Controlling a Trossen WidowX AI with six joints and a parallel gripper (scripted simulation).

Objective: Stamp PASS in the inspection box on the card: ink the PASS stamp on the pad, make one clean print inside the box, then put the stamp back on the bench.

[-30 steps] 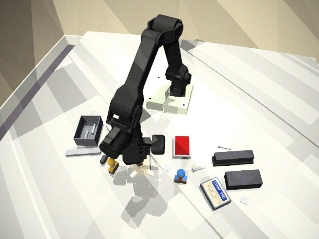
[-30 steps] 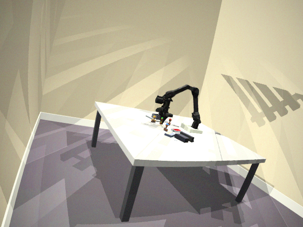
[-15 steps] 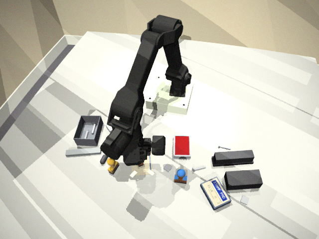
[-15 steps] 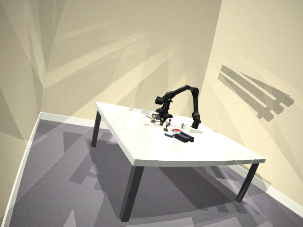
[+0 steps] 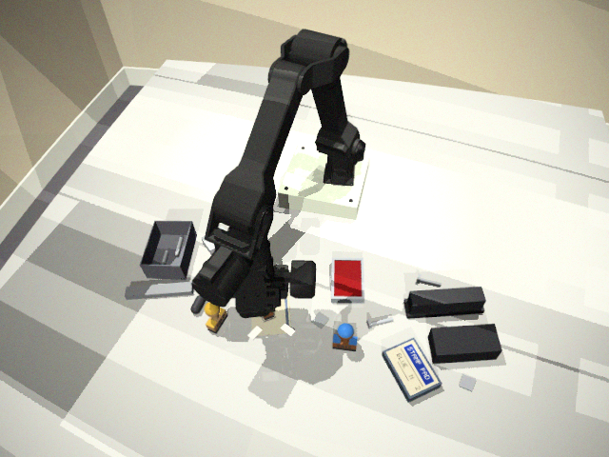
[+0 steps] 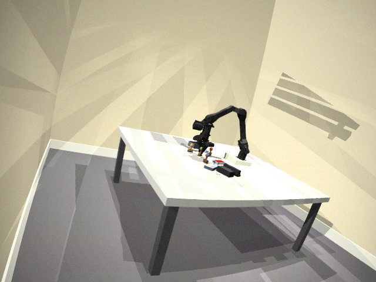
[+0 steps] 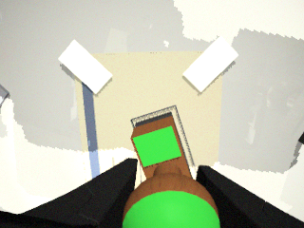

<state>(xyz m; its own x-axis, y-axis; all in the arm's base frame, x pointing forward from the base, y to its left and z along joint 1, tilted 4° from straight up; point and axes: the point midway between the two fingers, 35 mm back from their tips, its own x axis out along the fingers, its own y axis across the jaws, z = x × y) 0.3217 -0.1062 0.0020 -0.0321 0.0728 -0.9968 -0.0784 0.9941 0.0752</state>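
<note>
Right now my gripper tip is right at the green-knobbed stamp. Round my gripper tip: marker 120 mm to the right, 20 mm behind, 10 mm below; cream card 20 mm below, 10 mm to the left; yellow HOLD stamp 80 mm to the right, 30 mm ahead.
</note>
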